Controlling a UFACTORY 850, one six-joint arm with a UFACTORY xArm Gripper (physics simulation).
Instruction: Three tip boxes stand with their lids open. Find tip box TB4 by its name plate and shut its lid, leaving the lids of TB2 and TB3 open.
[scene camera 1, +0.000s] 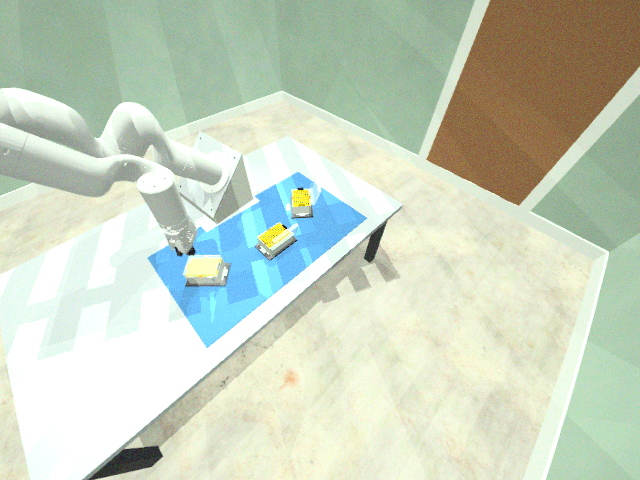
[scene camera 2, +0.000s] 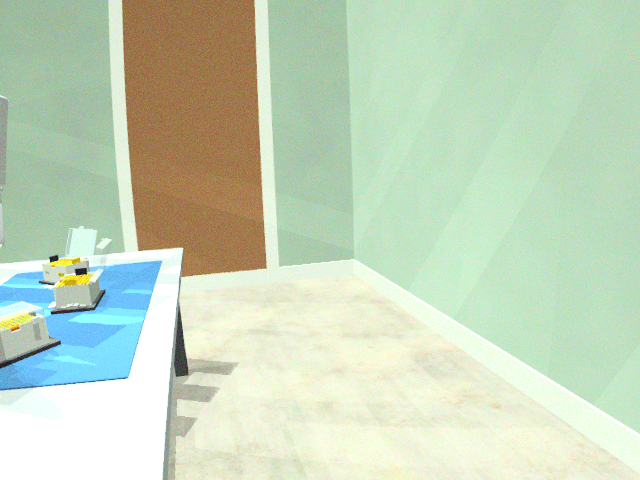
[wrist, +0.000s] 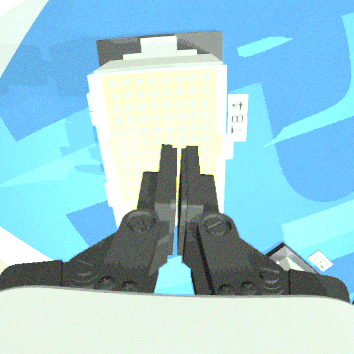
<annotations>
same spot on tip box: (scene camera 1: 261, 246) = (scene camera 2: 63, 306)
</annotations>
